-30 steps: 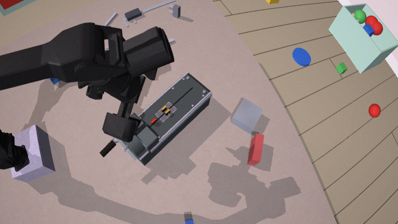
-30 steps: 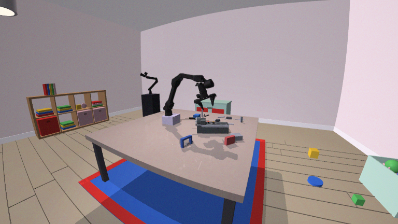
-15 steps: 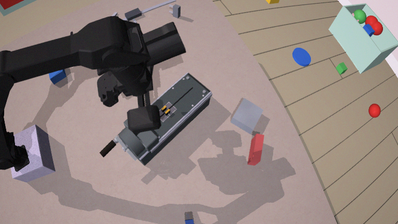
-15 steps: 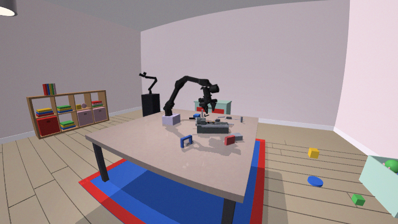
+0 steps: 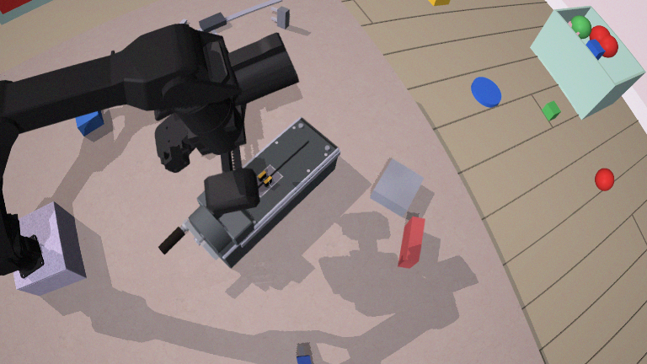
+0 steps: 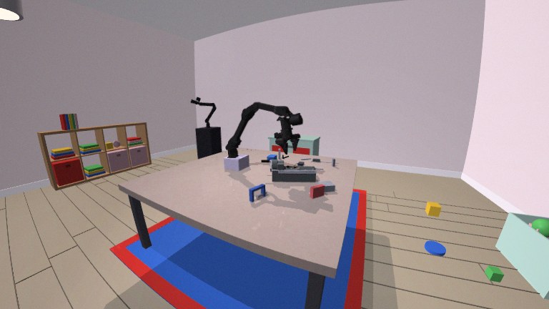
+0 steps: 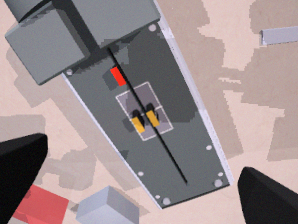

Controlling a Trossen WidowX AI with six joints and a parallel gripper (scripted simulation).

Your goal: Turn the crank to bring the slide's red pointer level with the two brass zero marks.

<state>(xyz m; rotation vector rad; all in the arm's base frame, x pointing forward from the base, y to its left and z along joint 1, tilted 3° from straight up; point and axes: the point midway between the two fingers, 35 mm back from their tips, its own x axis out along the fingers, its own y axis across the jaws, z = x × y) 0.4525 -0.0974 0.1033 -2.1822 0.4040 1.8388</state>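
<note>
Right now my gripper tip is 15 cm past the dark brown crank handle, 6 cm above it and 3 cm to the left of it. Also, from my gripper tip: red pointer 9 cm below, 2 cm to the right, 1 cm behind; red block 21 cm to the right, 18 cm ahead, 14 cm below; grey block 23 cm ahead, 15 cm below, 11 cm to the right.
</note>
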